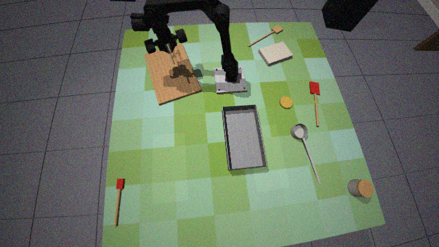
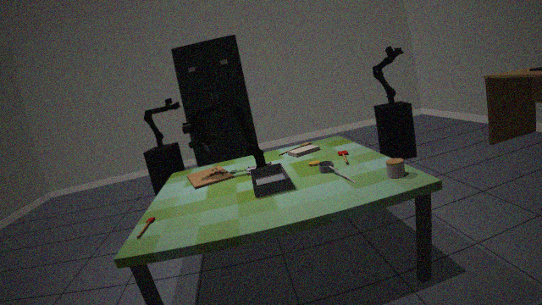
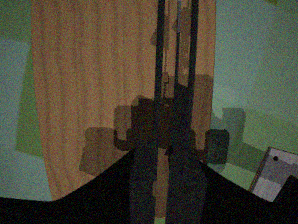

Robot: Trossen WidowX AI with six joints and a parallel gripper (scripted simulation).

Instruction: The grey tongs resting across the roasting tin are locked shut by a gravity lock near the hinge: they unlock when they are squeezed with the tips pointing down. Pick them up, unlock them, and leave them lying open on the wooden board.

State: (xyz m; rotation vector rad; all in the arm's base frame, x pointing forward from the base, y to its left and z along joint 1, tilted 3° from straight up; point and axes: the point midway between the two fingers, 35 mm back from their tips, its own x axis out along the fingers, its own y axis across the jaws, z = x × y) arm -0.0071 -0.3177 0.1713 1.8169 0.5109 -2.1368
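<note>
The wooden board lies 20 mm ahead of my gripper tip, 30 mm to the right of it and 140 mm below it. The rest, counted from my gripper tip: roasting tin (360 mm ahead, 400 mm to the left, 120 mm below); then pale board (200 mm behind, 580 mm to the left, 130 mm below); then yellow disc (140 mm ahead, 630 mm to the left, 140 mm below).
</note>
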